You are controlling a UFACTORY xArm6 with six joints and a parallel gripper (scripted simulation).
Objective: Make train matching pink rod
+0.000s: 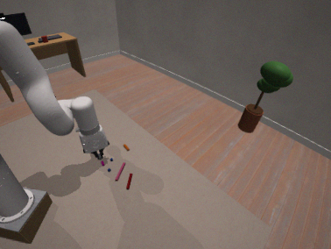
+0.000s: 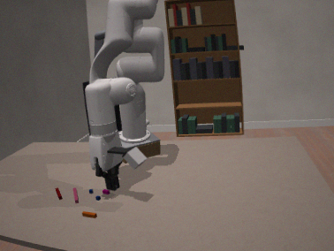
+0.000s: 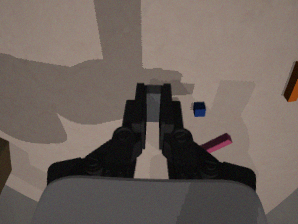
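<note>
Now: hand 4 cm above the magenta rod and 3 cm to the left of it. The rest, counted from my hand: grey rod 2 cm below; orange rod 13 cm ahead, 4 cm below, 1 cm to the left; pink rod 11 cm to the right, 6 cm ahead, 4 cm below.
</note>
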